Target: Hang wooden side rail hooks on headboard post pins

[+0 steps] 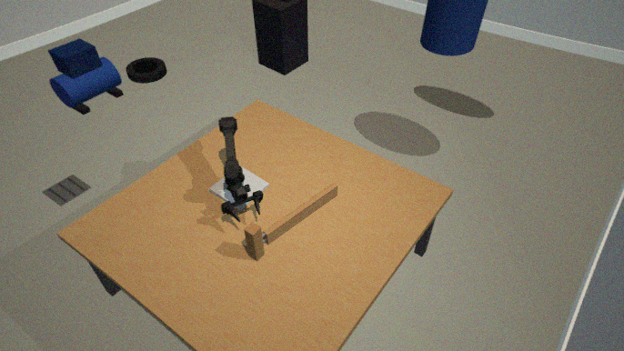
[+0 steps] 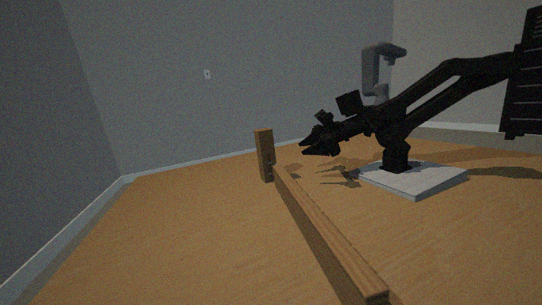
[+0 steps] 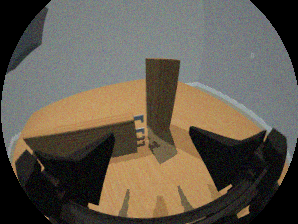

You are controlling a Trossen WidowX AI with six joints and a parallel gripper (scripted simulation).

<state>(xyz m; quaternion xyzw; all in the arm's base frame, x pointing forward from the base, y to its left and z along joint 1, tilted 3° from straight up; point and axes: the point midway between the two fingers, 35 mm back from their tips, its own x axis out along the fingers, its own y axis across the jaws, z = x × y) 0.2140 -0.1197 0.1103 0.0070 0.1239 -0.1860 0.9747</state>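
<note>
My gripper tip is now 100 mm short of the wooden headboard post, 70 mm to the left of it and 20 mm above it.
</note>
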